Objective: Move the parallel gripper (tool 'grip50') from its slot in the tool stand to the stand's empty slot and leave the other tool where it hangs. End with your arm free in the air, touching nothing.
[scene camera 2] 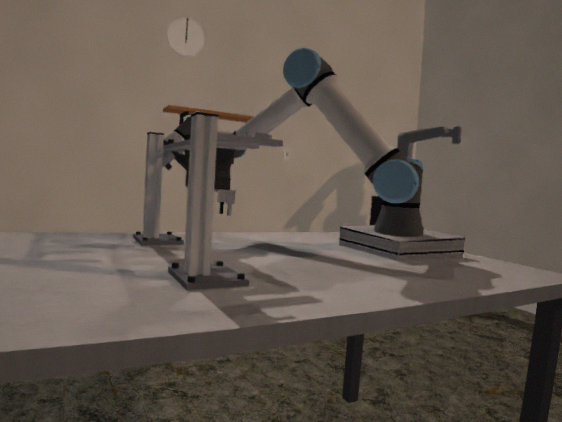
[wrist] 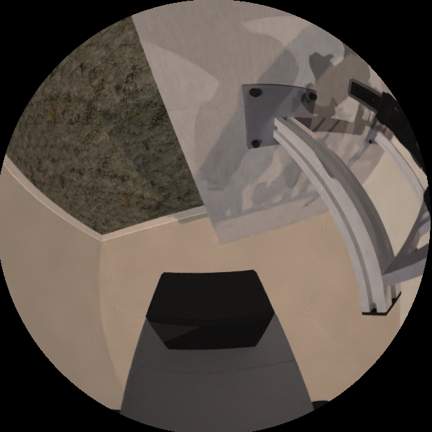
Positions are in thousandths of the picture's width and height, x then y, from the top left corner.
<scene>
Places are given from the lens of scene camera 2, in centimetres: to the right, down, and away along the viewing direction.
parallel gripper (scene camera 2: 399,373): -14, -13, 99
tool stand (scene camera 2: 351,648): -16, 12, 77
The marked spots on the tool stand and the parallel gripper are 33 cm apart.
</scene>
